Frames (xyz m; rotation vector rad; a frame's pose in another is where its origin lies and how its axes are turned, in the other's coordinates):
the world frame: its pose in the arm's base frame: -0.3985 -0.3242 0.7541 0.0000 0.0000 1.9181
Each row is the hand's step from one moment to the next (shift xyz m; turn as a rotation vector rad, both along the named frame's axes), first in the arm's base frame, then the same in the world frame.
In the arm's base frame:
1: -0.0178 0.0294 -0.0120 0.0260 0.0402 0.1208
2: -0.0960 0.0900 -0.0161 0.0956 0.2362 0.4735
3: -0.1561 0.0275 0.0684 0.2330 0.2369 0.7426
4: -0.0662 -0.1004 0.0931 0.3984 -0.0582 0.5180
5: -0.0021 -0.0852 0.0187 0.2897 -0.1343 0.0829
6: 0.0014 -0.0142 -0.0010 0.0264 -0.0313 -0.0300
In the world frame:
1: 0.0337 0.0067 -0.0120 0.0290 -0.0381 0.1208
2: 0.1173 0.0596 -0.0161 0.1896 -0.1703 0.4735
3: 0.0790 0.1374 0.0684 0.1435 -0.2997 0.7426
4: -0.0719 0.0964 0.0931 -0.1903 -0.3548 0.5180
5: -0.0794 0.0310 0.0187 -0.2249 -0.2267 0.0829
6: -0.0138 0.0035 -0.0010 -0.0384 -0.0142 -0.0300

